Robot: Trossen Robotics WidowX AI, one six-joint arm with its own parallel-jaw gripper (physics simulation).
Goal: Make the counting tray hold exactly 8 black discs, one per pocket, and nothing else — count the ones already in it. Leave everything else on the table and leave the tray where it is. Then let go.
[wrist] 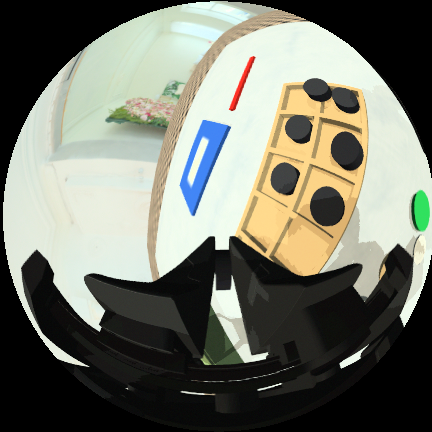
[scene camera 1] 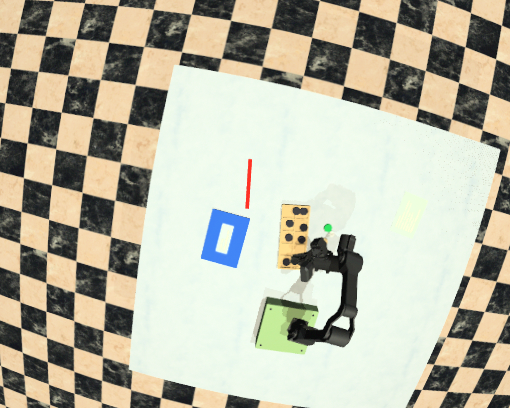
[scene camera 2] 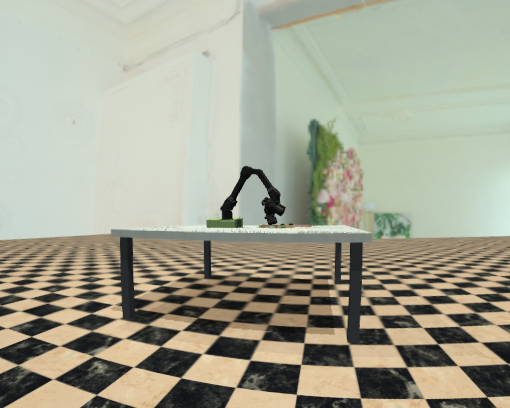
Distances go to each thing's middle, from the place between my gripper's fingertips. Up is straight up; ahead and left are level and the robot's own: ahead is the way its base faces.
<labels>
Now: hand 50 mm short of the tan counting tray (scene camera 1: 286,249), 10 mm to the right of it and 60 mm above it.
</labels>
